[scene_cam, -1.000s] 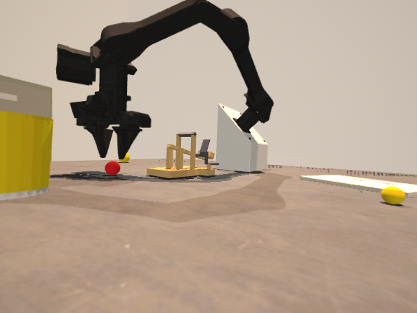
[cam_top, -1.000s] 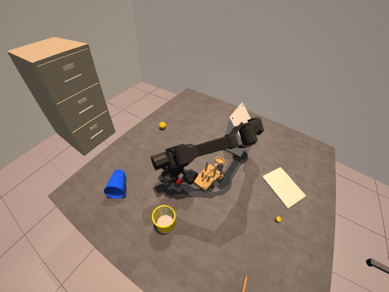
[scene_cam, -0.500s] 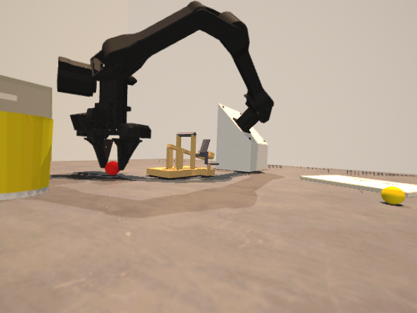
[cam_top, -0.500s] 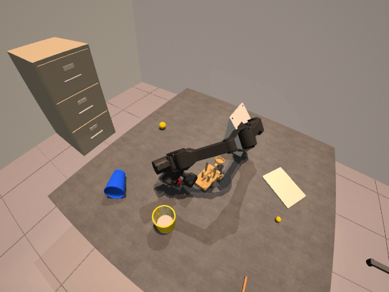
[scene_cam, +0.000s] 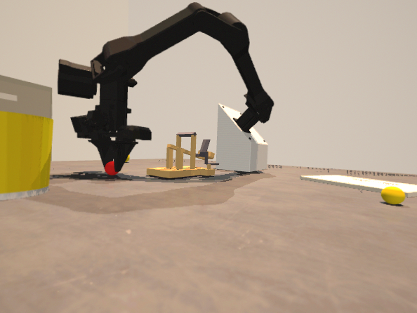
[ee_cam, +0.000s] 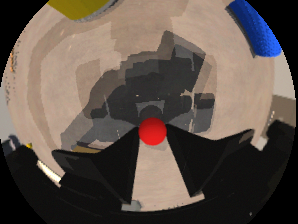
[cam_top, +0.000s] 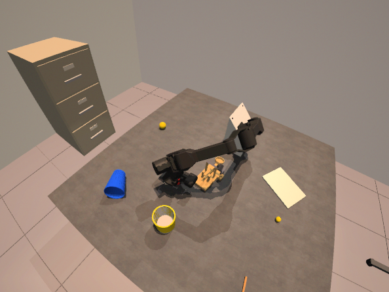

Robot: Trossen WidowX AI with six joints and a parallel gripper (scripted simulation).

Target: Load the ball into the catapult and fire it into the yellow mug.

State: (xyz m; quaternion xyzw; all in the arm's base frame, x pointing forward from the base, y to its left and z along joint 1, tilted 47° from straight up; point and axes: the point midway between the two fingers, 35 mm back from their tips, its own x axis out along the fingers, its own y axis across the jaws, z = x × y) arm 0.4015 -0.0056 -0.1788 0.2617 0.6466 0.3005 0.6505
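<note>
Now: the wooden catapult 15 cm behind my gripper tip, 13 cm to the left of it and 4 cm above it. From my gripper tip the other things lie so: yellow mug 20 cm ahead, 8 cm to the left, 2 cm above; small yellow ball 50 cm to the left, 10 cm behind; red ball 1 cm above.
</note>
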